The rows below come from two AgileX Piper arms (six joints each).
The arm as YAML. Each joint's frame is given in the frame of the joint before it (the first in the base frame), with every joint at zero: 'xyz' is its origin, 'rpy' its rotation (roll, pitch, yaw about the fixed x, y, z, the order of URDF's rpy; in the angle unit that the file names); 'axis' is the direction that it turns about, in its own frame. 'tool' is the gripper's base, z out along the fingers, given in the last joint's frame.
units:
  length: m
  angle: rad
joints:
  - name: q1
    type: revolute
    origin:
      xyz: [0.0, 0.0, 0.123]
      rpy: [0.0, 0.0, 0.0]
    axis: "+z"
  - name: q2
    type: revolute
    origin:
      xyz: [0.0, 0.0, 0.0]
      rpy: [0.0, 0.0, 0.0]
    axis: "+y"
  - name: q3
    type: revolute
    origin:
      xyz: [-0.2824, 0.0, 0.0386]
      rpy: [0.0, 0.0, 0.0]
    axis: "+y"
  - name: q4
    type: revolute
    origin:
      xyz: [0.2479, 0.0, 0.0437]
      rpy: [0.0, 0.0, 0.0]
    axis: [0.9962, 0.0, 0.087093]
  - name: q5
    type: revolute
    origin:
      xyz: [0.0, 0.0, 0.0]
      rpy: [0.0, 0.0, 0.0]
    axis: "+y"
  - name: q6
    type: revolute
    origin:
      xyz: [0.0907, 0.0, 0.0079]
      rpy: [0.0, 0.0, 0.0]
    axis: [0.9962, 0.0, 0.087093]
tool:
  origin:
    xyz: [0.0, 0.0, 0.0]
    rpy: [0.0, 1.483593, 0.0]
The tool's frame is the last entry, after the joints.
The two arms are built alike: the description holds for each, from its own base.
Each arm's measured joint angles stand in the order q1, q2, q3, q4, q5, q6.
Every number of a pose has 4 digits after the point.
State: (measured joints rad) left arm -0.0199 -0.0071 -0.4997 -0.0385 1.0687 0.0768; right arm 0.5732 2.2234 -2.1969 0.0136 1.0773 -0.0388
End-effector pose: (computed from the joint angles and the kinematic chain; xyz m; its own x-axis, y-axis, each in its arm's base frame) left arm -0.0063 -0.0029 0.2765 -0.4530 0.0672 -0.8890 0.0764 0.9964 0.0364; right arm 0.4187 0.2715 0.2836 -0.6963 -0.4880 -0.5263 -0.5704 0.8213 -0.0068
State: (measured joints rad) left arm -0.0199 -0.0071 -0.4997 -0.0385 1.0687 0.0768; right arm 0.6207 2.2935 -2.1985 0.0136 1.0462 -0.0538
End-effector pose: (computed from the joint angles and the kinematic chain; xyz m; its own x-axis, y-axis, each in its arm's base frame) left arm -0.0063 -0.0029 0.2765 -0.4530 0.0672 -0.8890 0.0764 0.9964 0.0364; right arm 0.4156 0.2984 0.2501 -0.6789 -0.5431 -0.4941 -0.6189 0.7854 -0.0130
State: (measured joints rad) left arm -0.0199 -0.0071 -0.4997 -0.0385 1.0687 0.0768; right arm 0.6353 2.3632 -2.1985 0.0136 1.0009 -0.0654
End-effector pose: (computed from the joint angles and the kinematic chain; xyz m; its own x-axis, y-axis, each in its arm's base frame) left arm -0.0063 -0.0029 0.2765 -0.4530 0.0672 -0.8890 0.0764 0.9964 0.0364; right arm 0.4203 0.3111 0.2160 -0.6734 -0.5685 -0.4726 -0.6379 0.7699 -0.0174
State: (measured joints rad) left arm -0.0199 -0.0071 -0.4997 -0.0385 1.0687 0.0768; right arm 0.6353 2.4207 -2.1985 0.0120 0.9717 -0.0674
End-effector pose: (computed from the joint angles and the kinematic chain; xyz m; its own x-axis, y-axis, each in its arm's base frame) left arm -0.0063 -0.0029 0.2765 -0.4530 0.0672 -0.8890 0.0764 0.9964 0.0364; right arm 0.4259 0.3151 0.1870 -0.6822 -0.5783 -0.4474 -0.6395 0.7686 -0.0183
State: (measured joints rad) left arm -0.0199 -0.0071 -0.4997 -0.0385 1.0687 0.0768; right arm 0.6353 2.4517 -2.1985 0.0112 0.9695 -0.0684
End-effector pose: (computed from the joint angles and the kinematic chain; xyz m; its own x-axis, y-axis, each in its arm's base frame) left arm -0.0063 -0.0029 0.2765 -0.4530 0.0672 -0.8890 0.0764 0.9964 0.0364; right arm 0.4275 0.3162 0.1706 -0.6914 -0.5868 -0.4214 -0.6406 0.7676 -0.0178
